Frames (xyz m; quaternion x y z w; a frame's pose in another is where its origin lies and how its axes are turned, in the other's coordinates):
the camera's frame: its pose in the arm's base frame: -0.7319 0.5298 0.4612 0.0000 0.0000 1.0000 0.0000
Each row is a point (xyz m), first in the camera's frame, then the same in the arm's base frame.
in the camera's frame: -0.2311 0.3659 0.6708
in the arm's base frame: -0.5008 0.1639 1.1320
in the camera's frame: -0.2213 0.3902 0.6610
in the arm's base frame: -0.5106 0.1396 1.1222
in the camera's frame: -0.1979 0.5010 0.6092
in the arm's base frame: -0.5340 0.0288 1.0704
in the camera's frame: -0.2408 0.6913 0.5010
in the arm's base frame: -0.4911 -0.1615 0.9622
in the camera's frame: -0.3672 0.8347 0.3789
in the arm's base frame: -0.3647 -0.3049 0.8401
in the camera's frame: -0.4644 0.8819 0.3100
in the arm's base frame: -0.2675 -0.3521 0.7712
